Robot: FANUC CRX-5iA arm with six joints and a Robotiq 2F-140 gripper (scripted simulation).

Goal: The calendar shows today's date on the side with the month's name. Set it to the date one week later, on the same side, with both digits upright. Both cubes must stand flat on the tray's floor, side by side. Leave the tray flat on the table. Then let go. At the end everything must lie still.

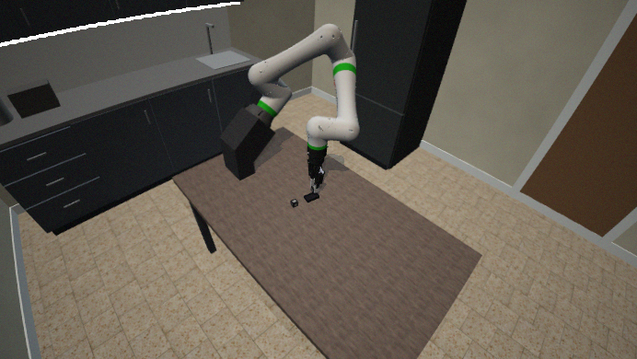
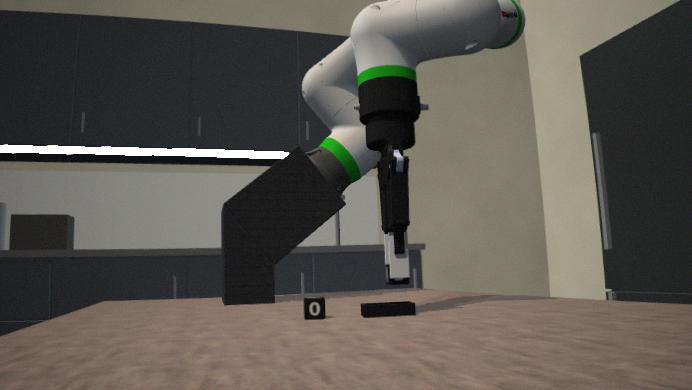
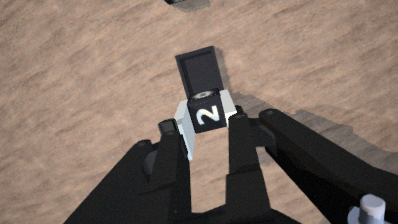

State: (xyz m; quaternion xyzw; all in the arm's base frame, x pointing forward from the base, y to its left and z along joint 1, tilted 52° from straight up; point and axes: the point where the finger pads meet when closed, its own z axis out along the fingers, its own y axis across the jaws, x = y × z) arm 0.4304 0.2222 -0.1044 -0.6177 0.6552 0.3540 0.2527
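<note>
The cube lies 3 cm below my hand. Round my hand: black tray: 2 cm to the right, 8 cm below.
</note>
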